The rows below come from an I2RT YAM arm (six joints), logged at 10 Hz.
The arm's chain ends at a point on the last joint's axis. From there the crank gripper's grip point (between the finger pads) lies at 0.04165 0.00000 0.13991 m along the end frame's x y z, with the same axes.
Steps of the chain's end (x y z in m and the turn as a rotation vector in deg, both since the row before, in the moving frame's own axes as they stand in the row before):
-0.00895 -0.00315 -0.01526 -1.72 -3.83 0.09
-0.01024 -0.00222 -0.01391 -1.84 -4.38 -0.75
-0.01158 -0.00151 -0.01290 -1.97 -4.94 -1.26
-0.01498 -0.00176 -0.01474 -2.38 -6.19 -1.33
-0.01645 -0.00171 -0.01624 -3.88 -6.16 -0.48
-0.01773 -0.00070 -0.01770 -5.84 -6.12 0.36
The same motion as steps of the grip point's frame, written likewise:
-0.01839 0.00115 -0.01285 -1.72 -3.83 0.09
-0.02102 0.00184 -0.01120 -1.84 -4.38 -0.75
-0.02374 0.00257 -0.00990 -1.97 -4.94 -1.26
-0.03025 0.00334 -0.01117 -2.38 -6.19 -1.33
-0.03165 0.00761 -0.01289 -3.88 -6.16 -0.48
-0.03290 0.01395 -0.01480 -5.84 -6.12 0.36

